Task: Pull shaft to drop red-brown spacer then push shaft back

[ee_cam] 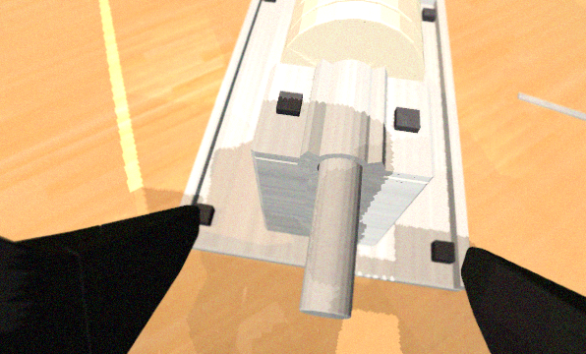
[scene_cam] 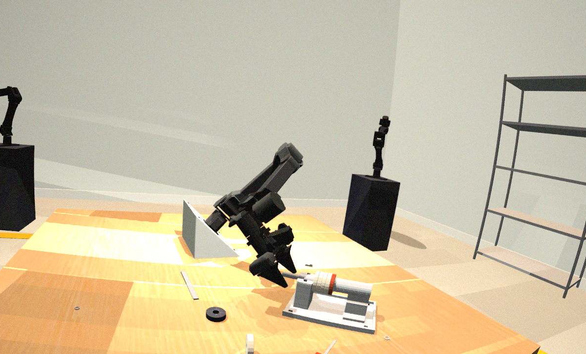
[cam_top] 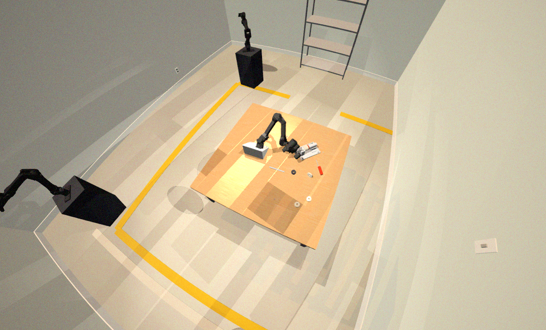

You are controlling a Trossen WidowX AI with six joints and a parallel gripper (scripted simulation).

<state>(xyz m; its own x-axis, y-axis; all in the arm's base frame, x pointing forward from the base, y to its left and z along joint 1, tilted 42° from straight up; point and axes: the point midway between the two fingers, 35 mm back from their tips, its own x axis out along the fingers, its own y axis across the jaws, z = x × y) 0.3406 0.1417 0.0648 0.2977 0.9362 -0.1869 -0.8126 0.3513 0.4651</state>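
Now: gripper tip 50 mm to the right of the grey shaft, 40 mm short of it and 10 mm below it. Round my gripper tip: red-brown spacer: 90 mm to the left, 60 mm ahead, 10 mm above; then white ring: 210 mm ahead, 160 mm to the right, 40 mm below; then black ring: 200 mm to the right, 60 mm below, 50 mm ahead.
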